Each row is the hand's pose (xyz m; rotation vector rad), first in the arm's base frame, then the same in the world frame.
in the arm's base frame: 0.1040 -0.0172 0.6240 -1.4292 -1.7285 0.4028
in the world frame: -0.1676 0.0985 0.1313 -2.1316 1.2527 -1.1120
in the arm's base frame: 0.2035 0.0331 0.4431 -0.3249 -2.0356 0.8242
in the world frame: -0.2451 0.0154 -0.0482 -2.1284 -0.0083 -1.0056
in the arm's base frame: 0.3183 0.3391 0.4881 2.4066 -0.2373 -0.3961
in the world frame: -0.2636 -0.3095 0.0062 -0.1586 2.7476 1.0135
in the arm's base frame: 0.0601 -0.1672 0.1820 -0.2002 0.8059 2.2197
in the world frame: -0.1649 0.2416 -0.3152 0.5908 0.2376 -0.4939
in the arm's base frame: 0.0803 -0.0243 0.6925 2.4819 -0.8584 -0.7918
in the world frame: -0.1480 0.1144 0.1996 0.4433 2.5080 0.6126
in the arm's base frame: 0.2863 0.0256 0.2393 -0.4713 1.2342 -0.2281
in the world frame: -0.3237 -0.0084 -0.2525 1.6616 0.8994 -2.4492
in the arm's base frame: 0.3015 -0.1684 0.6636 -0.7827 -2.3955 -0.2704
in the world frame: -0.4018 0.1847 0.1653 2.8109 -0.4526 0.9612
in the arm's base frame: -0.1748 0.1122 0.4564 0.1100 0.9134 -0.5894
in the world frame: 0.1393 0.0537 -0.0311 -1.2852 -0.0055 2.5537
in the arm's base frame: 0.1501 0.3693 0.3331 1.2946 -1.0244 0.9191
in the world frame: -0.0921 -0.2925 -0.1472 -0.8674 -1.5349 -1.2563
